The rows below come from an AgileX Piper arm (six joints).
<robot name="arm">
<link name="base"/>
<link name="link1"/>
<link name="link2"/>
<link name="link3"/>
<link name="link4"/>
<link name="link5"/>
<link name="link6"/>
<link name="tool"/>
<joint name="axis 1" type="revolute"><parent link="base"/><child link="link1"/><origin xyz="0 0 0.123" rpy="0 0 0"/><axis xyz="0 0 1"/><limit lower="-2.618" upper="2.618"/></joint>
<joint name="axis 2" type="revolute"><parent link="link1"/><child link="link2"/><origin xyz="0 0 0" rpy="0 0 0"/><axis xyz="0 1 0"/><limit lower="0" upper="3.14"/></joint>
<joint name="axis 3" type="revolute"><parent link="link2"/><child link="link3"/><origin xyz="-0.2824 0 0.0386" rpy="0 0 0"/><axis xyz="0 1 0"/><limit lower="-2.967" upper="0"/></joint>
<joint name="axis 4" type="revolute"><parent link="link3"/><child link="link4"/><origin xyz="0.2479 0 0.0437" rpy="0 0 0"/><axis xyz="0.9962 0 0.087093"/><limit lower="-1.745" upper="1.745"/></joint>
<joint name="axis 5" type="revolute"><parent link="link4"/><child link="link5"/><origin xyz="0 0 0" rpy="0 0 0"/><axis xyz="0 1 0"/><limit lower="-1.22" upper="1.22"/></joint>
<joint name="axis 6" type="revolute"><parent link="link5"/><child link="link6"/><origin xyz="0.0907 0 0.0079" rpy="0 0 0"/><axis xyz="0.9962 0 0.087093"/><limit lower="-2.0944" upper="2.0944"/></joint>
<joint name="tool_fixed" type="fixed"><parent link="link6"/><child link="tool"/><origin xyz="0 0 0" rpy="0 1.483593 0"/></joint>
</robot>
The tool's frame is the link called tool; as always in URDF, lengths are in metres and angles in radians.
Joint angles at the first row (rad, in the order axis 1, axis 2, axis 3, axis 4, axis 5, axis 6):
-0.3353, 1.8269, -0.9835, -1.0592, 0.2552, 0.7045
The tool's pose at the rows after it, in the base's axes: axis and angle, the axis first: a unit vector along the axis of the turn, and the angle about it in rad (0 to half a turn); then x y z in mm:
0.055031 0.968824 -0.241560 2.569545 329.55 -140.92 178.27
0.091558 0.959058 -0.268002 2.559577 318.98 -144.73 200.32
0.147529 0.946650 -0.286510 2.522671 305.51 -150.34 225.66
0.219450 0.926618 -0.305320 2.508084 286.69 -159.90 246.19
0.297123 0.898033 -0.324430 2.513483 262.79 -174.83 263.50
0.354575 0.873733 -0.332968 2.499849 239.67 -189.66 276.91
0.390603 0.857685 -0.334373 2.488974 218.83 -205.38 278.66
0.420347 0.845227 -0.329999 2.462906 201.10 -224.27 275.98
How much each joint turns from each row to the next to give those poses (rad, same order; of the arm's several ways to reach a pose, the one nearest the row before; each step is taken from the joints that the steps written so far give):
0.0000, -0.0485, -0.0001, 0.0000, 0.0601, 0.0098
-0.0043, -0.0665, 0.0019, 0.0000, 0.0749, 0.0316
-0.0168, -0.0765, 0.0000, 0.0087, 0.0587, 0.0533
-0.0325, -0.0690, 0.0040, 0.0090, 0.0737, 0.0667
-0.0594, -0.0615, 0.0023, 0.0191, 0.0737, 0.0481
-0.0772, -0.0540, 0.0070, 0.0230, 0.0127, 0.0171
-0.0921, -0.0291, 0.0247, 0.0106, -0.0443, 0.0037
-0.1067, -0.0046, 0.0192, 0.0074, -0.0886, 0.0023

